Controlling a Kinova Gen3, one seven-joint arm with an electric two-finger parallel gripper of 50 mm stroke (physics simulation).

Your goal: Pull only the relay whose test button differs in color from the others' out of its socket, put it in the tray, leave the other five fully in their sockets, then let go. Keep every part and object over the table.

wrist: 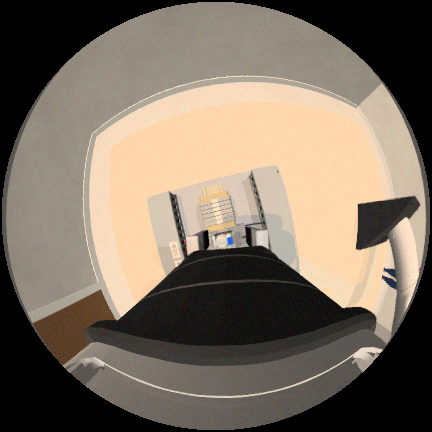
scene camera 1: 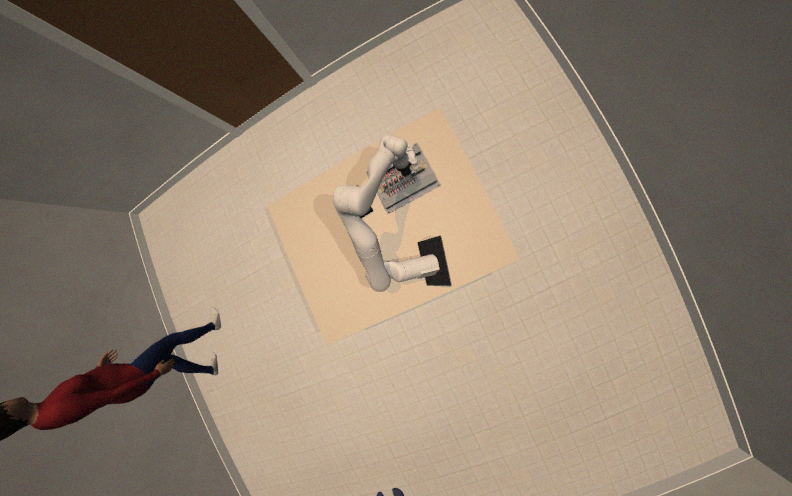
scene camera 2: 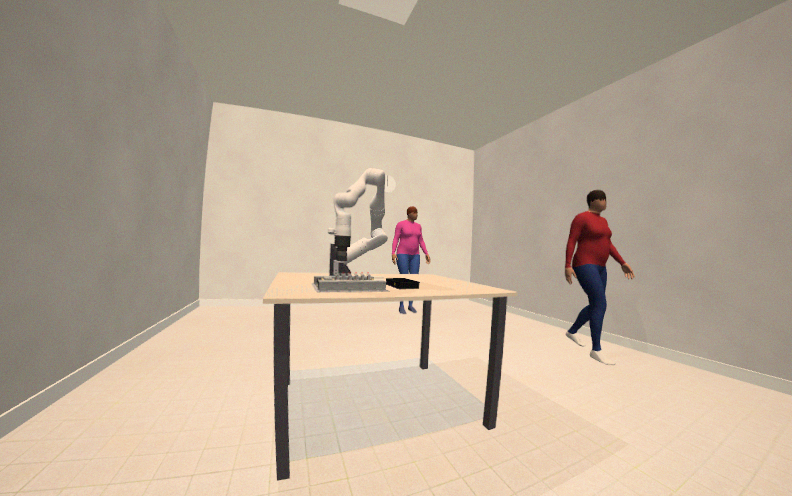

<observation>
In view: the gripper [wrist: 226, 236] and a grey panel [wrist: 238, 185].
</observation>
